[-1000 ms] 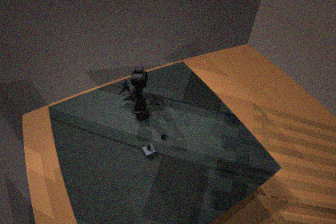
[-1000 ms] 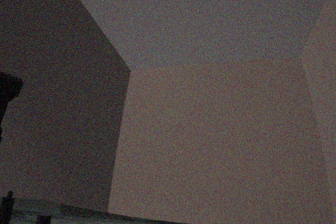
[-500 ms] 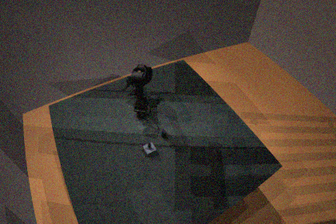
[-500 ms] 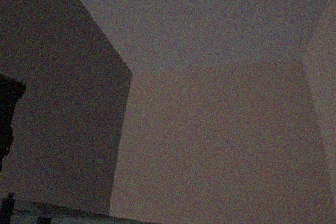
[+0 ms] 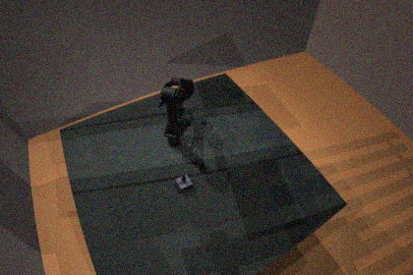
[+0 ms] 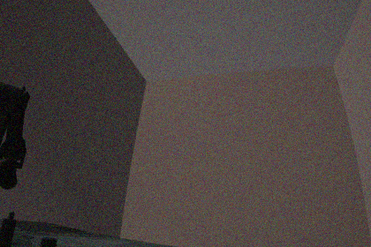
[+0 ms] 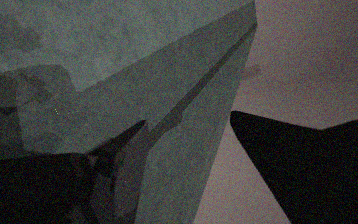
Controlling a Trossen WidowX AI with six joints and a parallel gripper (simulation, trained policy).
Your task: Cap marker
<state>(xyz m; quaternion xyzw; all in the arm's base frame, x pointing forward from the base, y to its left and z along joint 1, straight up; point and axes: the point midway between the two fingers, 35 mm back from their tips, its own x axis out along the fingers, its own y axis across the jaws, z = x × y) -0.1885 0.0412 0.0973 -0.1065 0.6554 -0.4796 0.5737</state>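
Now: the dark marker cap 420 mm ahead of my gripper tip, 50 mm below it and 40 mm to the left of it.
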